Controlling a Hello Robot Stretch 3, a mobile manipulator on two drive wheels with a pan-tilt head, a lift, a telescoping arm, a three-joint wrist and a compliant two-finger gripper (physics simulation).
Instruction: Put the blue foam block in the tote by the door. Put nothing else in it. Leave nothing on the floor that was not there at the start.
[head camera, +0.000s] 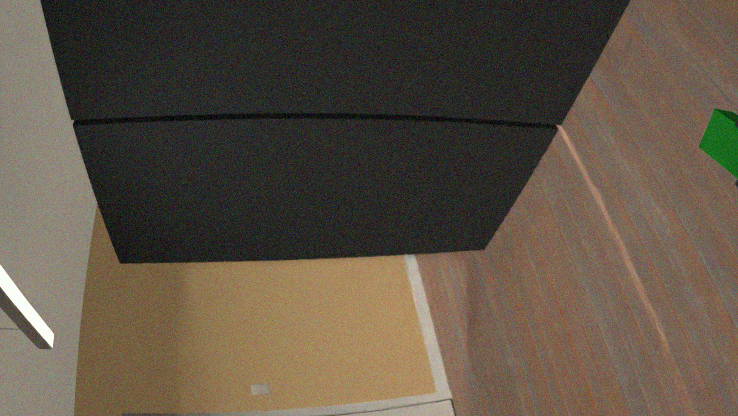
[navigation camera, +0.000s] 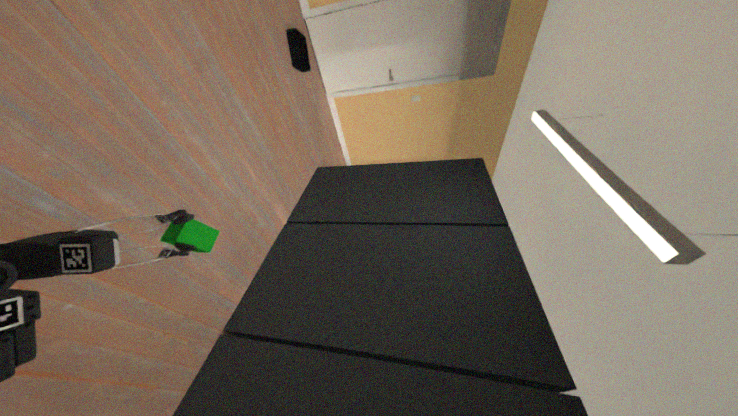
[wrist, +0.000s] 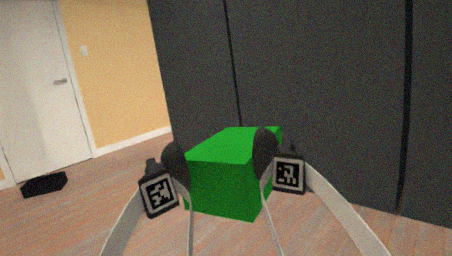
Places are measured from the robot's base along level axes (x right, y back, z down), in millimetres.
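Pixels of known places: gripper, between the fingertips: (navigation camera: 192, 231).
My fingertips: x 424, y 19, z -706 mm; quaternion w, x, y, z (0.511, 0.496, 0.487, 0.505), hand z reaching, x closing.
Note:
Behind a point stands the place of what it marks.
My gripper (navigation camera: 177, 235) (wrist: 220, 152) @[x 424, y 19, z -707 mm] is shut on a green block, with one dark fingertip on each side of it. The green block (head camera: 722, 142) @[x 447, y 34, z -710 mm] (navigation camera: 198, 236) @[x 433, y 33, z -711 mm] (wrist: 220, 187) is held tilted above the wood floor and is cut off at the right edge of the head view. A low black box (navigation camera: 298, 50) @[x 1960, y -1531, z -95 mm] (wrist: 44, 184), possibly the tote, is on the floor by the white door (navigation camera: 382, 46) @[x 2513, y -1811, z -848 mm] (wrist: 30, 100). Its inside cannot be made out. A blue foam block does not show in these views.
A tall black cabinet (head camera: 310, 186) (navigation camera: 392, 289) (wrist: 320, 90) with seams stands close by, behind the held block in the wrist view. An orange-yellow wall (head camera: 310, 320) @[x 3253, y -1025, z -837 mm] (navigation camera: 403, 129) @[x 3212, y -1072, z -1036 mm] (wrist: 115, 75) runs between it and the door. Wood floor (head camera: 542, 310) @[x 1865, y -650, z 0 mm] (navigation camera: 129, 129) @[x 711, y -377, z 0 mm] (wrist: 115, 170) lies alongside.

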